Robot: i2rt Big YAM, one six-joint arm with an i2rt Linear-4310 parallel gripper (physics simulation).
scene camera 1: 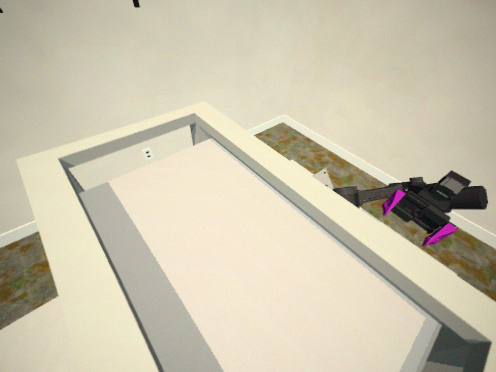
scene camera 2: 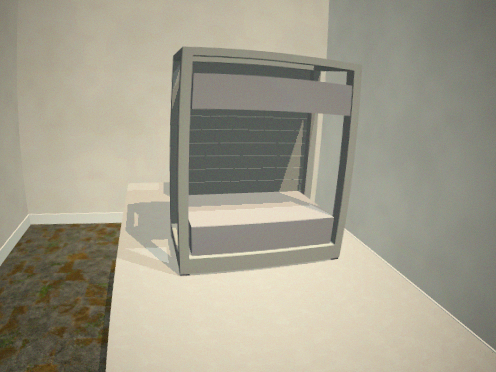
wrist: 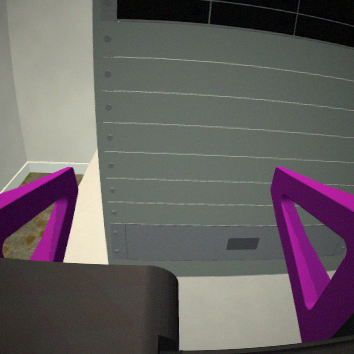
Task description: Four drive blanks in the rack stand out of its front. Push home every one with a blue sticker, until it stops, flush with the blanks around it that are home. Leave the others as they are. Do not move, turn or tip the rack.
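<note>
The rack (scene camera 1: pixel 320 196) (scene camera 2: pixel 185 150) (wrist: pixel 200 269) stands upright on the table. Scene camera 1 looks down on its pale top frame, and scene camera 2 shows its open rear side. In the wrist view, its front shows several plain grey panels (wrist: pixel 225 115) above a lower panel with a dark rectangle. A black area (wrist: pixel 165 9) divided by thin light lines is cut off at the top. No blue sticker shows, and which drive blanks stand out cannot be told. My gripper (scene camera 1: pixel 405 229) (wrist: pixel 173 177) is open and empty, in front of the rack's lower front, apart from it.
The table (scene camera 2: pixel 250 315) (wrist: pixel 230 305) extends around the rack's base. Two wide box-shaped units (scene camera 2: pixel 270 95) (scene camera 2: pixel 260 236) sit high and low inside the rack frame. Patterned floor (scene camera 2: pixel 60 280) lies beyond the table edge. Walls (scene camera 2: pixel 420 125) stand behind and beside the table.
</note>
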